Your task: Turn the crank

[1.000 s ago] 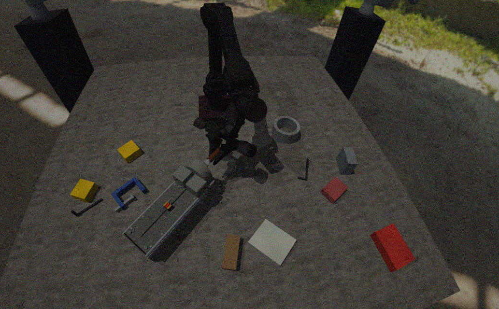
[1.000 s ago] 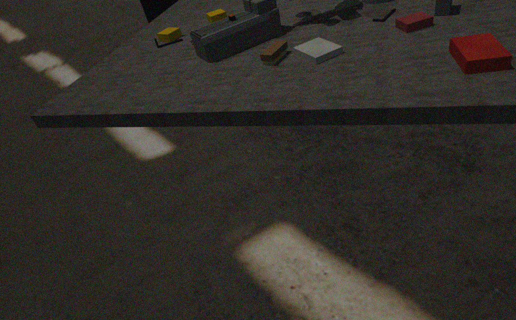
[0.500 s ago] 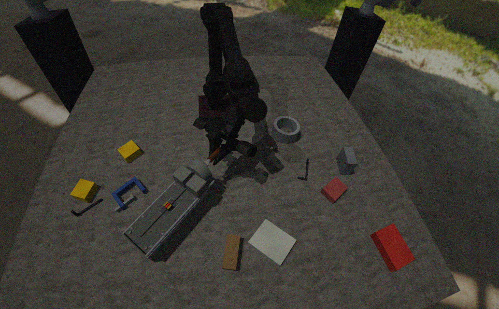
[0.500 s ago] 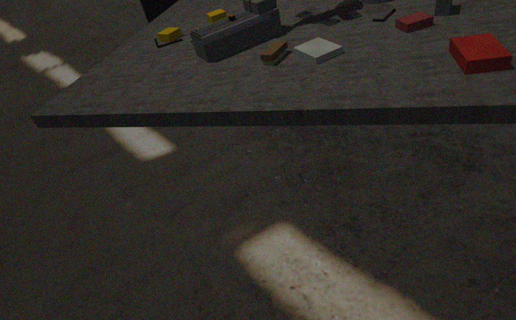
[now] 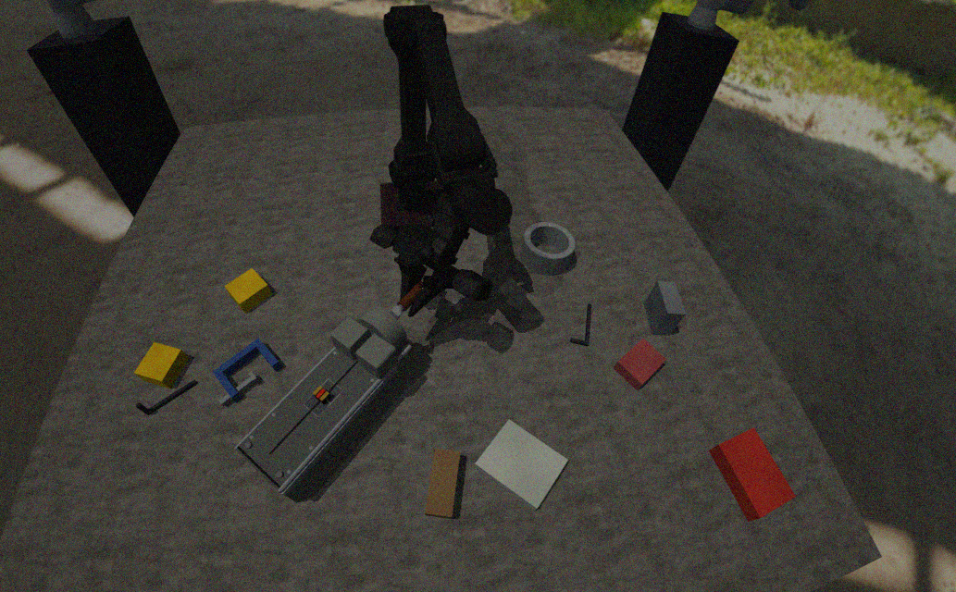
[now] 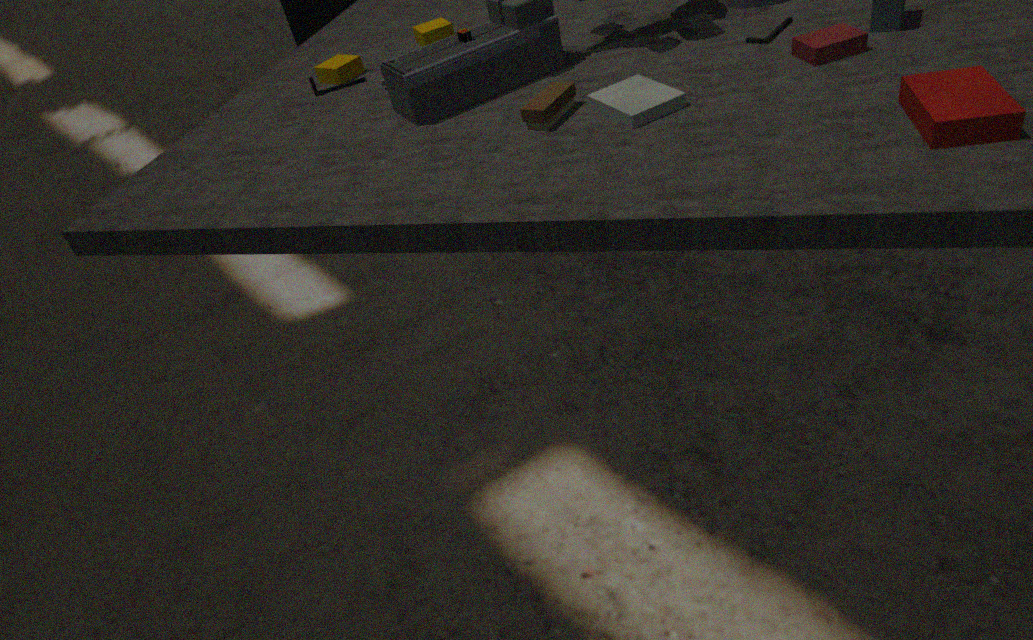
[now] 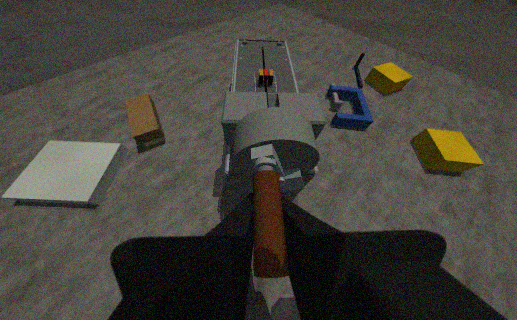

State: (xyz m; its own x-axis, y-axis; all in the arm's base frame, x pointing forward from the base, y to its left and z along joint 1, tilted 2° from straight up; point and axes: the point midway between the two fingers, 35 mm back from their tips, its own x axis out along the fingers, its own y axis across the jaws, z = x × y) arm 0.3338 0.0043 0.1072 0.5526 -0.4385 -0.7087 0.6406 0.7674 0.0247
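Right now the brown crank handle is 10 mm behind my gripper tip, 10 mm to the left of it and 20 mm above it. From my gripper tip the other things lie so: white plate (210 mm ahead, 150 mm to the left, 80 mm below); then red pointer (120 mm ahead, 110 mm to the right, 10 mm below); then brown block (230 mm ahead, 40 mm to the left, 80 mm below).
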